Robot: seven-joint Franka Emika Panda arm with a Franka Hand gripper.
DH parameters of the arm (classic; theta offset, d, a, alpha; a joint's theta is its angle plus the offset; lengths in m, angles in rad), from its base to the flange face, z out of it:
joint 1: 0 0.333 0 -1.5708
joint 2: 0 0 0 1.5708
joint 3: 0 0.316 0.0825 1.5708
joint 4: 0 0 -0.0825 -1.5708
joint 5: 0 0.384 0 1.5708
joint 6: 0 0 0.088 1.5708
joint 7: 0 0.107 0 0
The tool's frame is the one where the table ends.
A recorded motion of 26 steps. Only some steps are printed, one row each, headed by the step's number.
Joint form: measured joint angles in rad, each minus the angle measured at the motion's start. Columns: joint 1, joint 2, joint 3, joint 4, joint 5, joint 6, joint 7.
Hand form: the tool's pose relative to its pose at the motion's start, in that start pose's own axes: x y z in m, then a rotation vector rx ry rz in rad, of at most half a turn. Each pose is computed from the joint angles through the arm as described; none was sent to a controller.
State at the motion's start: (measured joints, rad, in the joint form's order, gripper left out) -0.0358 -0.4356 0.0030 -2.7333 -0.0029 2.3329 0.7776
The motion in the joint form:
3: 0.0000 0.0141 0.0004 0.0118 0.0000 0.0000 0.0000
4: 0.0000 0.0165 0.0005 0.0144 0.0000 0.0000 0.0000
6: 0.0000 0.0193 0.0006 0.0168 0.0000 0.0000 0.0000
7: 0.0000 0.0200 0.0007 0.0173 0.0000 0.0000 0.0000
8: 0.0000 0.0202 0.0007 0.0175 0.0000 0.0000 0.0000
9: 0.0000 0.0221 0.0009 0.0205 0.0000 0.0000 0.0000
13: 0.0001 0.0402 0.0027 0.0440 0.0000 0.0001 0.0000
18: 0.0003 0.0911 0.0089 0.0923 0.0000 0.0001 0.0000
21: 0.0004 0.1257 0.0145 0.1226 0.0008 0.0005 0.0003
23: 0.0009 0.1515 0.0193 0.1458 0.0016 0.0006 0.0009
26: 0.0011 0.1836 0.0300 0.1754 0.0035 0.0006 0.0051
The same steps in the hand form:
3: 0.0026 -0.0028 0.0003 -0.0017 -0.0016 -0.0004
4: 0.0032 -0.0034 0.0002 -0.0016 -0.0014 -0.0005
6: 0.0037 -0.0040 0.0002 -0.0019 -0.0017 -0.0006
7: 0.0038 -0.0041 0.0003 -0.0020 -0.0018 -0.0007
8: 0.0039 -0.0042 0.0003 -0.0020 -0.0018 -0.0007
9: 0.0045 -0.0049 -0.0003 -0.0013 -0.0010 -0.0009
13: 0.0094 -0.0107 -0.0033 0.0021 0.0034 -0.0027
18: 0.0189 -0.0236 -0.0035 -0.0008 0.0026 -0.0089
21: 0.0243 -0.0323 -0.0021 -0.0039 0.0003 -0.0136
23: 0.0280 -0.0393 -0.0011 -0.0058 -0.0014 -0.0177
26: 0.0314 -0.0495 0.0002 -0.0078 -0.0029 -0.0230

